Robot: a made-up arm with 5 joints.
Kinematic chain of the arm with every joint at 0, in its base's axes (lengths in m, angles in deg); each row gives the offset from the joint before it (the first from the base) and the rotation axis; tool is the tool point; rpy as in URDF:
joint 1: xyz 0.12 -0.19 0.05 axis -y
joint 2: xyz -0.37 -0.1 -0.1 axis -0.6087 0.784 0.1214
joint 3: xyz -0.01 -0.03 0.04 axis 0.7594 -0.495 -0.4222
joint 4: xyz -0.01 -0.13 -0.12 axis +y
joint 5: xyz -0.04 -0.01 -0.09 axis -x
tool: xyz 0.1 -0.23 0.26 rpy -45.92 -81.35 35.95
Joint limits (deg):
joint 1: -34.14..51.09
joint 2: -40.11..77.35
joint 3: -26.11..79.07
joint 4: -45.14..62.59
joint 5: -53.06..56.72
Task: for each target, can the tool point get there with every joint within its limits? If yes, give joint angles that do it. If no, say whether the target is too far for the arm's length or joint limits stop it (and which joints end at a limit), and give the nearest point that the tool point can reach.
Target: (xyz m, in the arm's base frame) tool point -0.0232 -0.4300 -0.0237
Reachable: yes | joints 11.45 -5.21 -13.24 46.47 43.38
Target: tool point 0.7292 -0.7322 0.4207
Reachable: no: joint limits stop it (at a limit: joint 1, joint 2, joint 3, joint 4, joint 5) | nearest point 0.1621 -0.6797 0.2874 | short by 0.585 m
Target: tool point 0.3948 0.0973 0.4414
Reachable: no: joint limits stop it (at a limit: joint 1, joint 2, joint 3, joint 4) | nearest point 0.0637 -0.2517 0.2425 | short by 0.521 m
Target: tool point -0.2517 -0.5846 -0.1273
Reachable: yes | joints 21.54 39.17 62.61 6.25 21.49
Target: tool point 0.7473 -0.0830 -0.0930
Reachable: no: joint limits stop it (at a limit: joint 1, joint 2, joint 3, joint 5) | nearest point 0.4622 -0.1966 -0.2363 | short by 0.339 m
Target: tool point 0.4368 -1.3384 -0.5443
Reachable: no: too far | nearest point 0.1886 -0.8043 -0.4221 | short by 0.602 m
